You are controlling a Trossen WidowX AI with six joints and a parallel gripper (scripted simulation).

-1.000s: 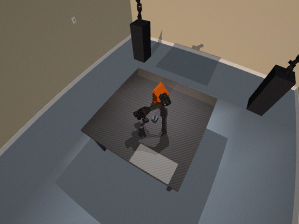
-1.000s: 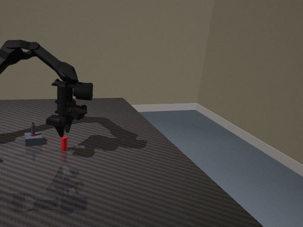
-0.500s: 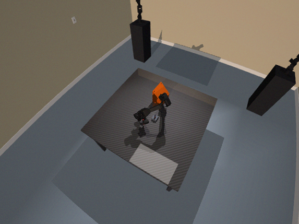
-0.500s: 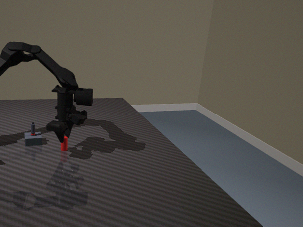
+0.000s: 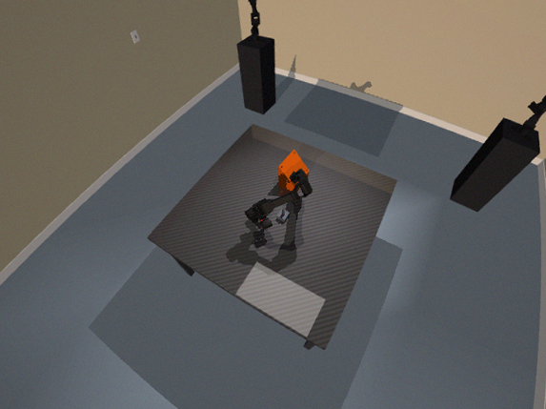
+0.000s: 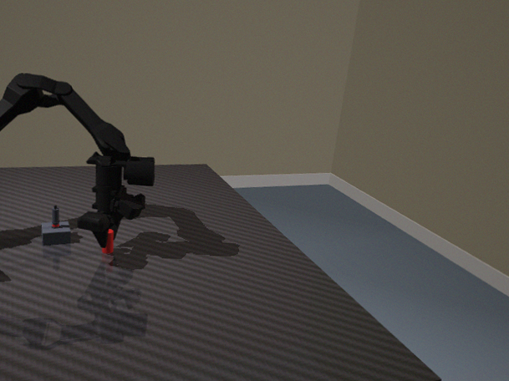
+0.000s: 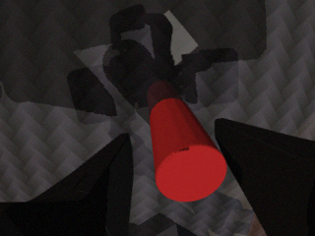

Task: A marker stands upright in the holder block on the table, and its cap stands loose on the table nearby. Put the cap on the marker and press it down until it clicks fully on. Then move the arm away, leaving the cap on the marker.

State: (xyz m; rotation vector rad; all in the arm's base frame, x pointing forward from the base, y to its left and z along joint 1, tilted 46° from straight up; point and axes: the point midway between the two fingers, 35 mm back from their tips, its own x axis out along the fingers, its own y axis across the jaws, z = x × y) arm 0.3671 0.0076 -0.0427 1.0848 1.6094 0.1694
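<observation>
The marker lies 110 mm behind my gripper tip, 90 mm to the left of it and 50 mm above it. The rest, counted from my gripper tip: red cap: 10 mm above; then grey holder block: 110 mm behind, 90 mm to the left.
</observation>
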